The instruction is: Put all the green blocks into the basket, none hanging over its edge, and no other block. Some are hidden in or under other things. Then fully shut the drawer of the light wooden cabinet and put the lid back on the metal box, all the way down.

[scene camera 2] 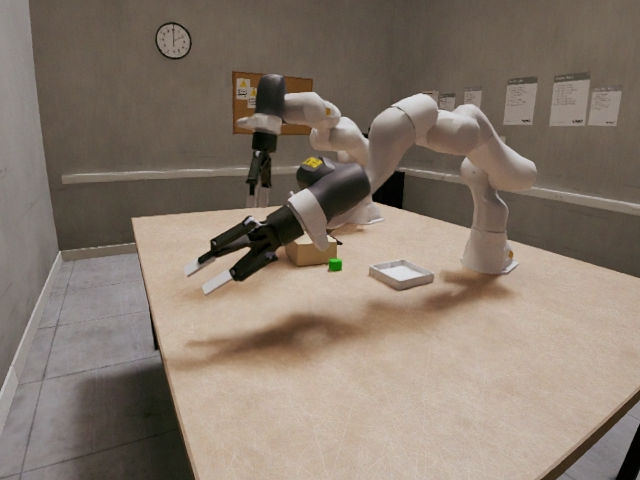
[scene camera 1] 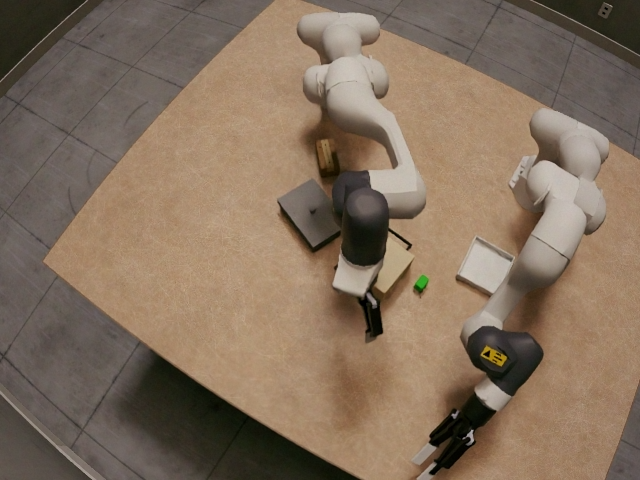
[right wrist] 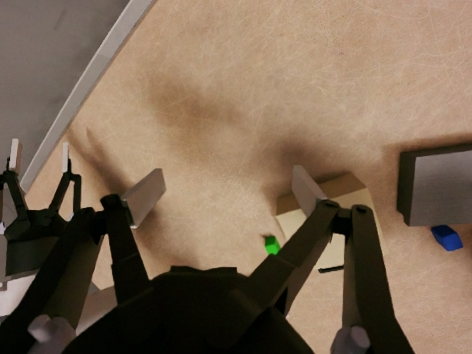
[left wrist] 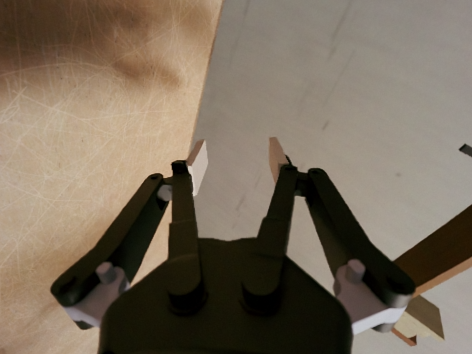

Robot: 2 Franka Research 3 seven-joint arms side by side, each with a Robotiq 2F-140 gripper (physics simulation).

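A green block (scene camera 1: pixel 421 282) (scene camera 2: pixel 334 264) (right wrist: pixel 272 245) lies on the table between the light wooden cabinet (scene camera 1: pixel 397 262) (scene camera 2: pixel 312 253) (right wrist: pixel 291 221) and the shallow white basket (scene camera 1: pixel 471 284) (scene camera 2: pixel 400 285). No block shows in the basket. The cabinet's drawer looks shut in scene camera 1, though the arm hides part of it. The dark metal box (scene camera 1: pixel 302 209) (right wrist: pixel 442 190) has its lid on; whether fully seated is unclear. My right gripper (scene camera 1: pixel 373 334) (scene camera 2: pixel 257 198) (right wrist: pixel 227 178) is open and empty, high above the table. My left gripper (scene camera 1: pixel 424 461) (scene camera 2: pixel 202 279) (left wrist: pixel 237 150) is open and empty near the table edge.
A blue block (right wrist: pixel 446 237) lies beside the metal box. A brown wooden object (scene camera 1: pixel 327 157) stands near the right arm's base. The right arm passes over the cabinet and box in scene camera 1. The left forearm reaches over the table beside the basket.
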